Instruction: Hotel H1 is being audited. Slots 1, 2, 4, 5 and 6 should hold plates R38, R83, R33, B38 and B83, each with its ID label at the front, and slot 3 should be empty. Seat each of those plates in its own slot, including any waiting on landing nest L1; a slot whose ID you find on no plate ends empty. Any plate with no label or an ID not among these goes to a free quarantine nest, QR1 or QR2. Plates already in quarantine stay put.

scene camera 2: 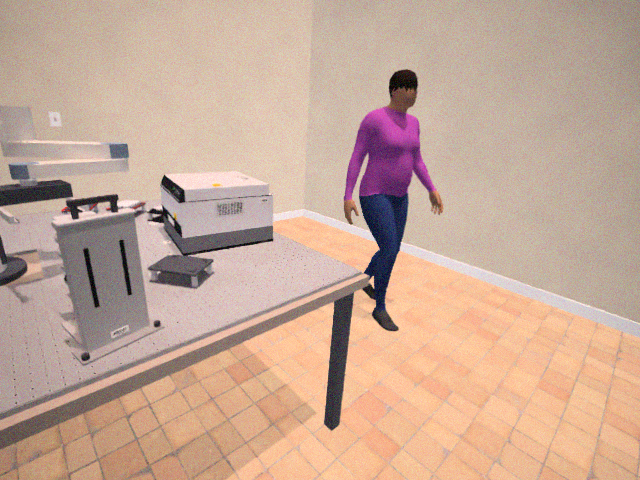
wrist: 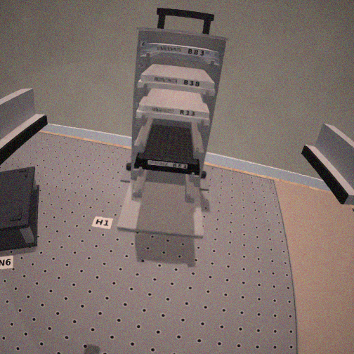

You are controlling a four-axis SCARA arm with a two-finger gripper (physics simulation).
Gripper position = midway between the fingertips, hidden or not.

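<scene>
The gripper (wrist: 178, 113) can be seen in the scene, and an instrument (scene camera 2: 198, 218) is visible as well.
</scene>
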